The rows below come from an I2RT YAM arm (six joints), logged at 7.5 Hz.
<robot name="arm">
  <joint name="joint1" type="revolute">
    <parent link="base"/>
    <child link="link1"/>
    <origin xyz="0 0 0.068" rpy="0 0 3.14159"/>
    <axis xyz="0 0 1"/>
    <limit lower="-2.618" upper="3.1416"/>
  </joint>
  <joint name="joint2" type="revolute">
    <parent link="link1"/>
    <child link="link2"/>
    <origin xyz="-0.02 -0.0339 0.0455" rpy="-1.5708 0 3.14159"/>
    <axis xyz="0 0 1"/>
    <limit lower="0" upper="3.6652"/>
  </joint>
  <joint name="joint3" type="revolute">
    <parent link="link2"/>
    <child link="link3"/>
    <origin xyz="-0.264 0 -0.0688" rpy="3.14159 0 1.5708"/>
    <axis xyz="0 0 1"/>
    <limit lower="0" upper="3.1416"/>
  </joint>
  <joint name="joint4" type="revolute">
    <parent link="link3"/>
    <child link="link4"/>
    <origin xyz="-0.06 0.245 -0.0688" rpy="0 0 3.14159"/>
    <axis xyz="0 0 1"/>
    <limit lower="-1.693" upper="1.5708"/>
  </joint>
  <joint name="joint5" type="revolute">
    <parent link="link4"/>
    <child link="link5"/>
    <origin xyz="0.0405 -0.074 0.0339" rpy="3.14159 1.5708 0"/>
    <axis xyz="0 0 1"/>
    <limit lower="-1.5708" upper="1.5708"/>
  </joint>
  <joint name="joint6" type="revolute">
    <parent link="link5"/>
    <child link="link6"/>
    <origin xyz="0 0.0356 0.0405" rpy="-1.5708 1.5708 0"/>
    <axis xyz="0 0 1"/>
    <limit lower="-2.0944" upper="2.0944"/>
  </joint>
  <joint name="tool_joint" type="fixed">
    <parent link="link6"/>
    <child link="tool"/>
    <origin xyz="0 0 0" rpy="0 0 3.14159"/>
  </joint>
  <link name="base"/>
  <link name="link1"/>
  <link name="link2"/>
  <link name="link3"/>
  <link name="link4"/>
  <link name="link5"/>
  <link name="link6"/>
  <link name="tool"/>
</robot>
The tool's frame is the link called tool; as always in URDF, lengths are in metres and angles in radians.
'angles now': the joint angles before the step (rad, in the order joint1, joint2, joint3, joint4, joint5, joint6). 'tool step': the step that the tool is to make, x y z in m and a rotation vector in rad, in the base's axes. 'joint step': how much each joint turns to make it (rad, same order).
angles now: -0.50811 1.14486 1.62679 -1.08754 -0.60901 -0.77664
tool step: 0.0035 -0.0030 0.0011 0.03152 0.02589 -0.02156
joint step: -0.00395 0.02503 0.02720 -0.02469 0.00576 0.02715
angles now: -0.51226 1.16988 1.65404 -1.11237 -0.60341 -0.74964
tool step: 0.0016 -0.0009 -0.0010 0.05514 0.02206 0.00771
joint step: -0.00491 0.01544 0.01308 -0.02820 -0.03237 0.02719
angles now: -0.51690 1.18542 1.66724 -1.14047 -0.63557 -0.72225
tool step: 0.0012 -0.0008 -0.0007 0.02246 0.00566 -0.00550
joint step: -0.00160 0.00430 -0.00022 0.00008 -0.00718 0.01943
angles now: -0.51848 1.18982 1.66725 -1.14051 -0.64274 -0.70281
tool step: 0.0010 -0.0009 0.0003 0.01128 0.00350 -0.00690
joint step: -0.00159 0.00526 0.00469 -0.00086 -0.00078 0.01202
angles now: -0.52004 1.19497 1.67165 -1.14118 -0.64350 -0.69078
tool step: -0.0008 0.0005 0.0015 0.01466 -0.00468 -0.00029
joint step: -0.00129 -0.00094 0.00449 -0.00014 -0.01003 0.01412
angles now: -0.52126 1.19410 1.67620 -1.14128 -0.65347 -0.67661
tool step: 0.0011 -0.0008 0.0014 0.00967 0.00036 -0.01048
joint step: -0.00031 0.00590 0.00855 0.00192 0.00304 0.01599
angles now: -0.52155 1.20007 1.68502 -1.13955 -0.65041 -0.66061
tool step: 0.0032 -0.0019 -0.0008 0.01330 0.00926 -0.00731
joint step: -0.00005 0.01202 0.00497 -0.00007 0.00151 0.01245
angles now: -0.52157 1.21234 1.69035 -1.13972 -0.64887 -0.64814
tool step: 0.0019 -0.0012 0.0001 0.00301 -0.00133 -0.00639
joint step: -0.00004 0.00522 0.00149 0.00827 0.00301 0.00812
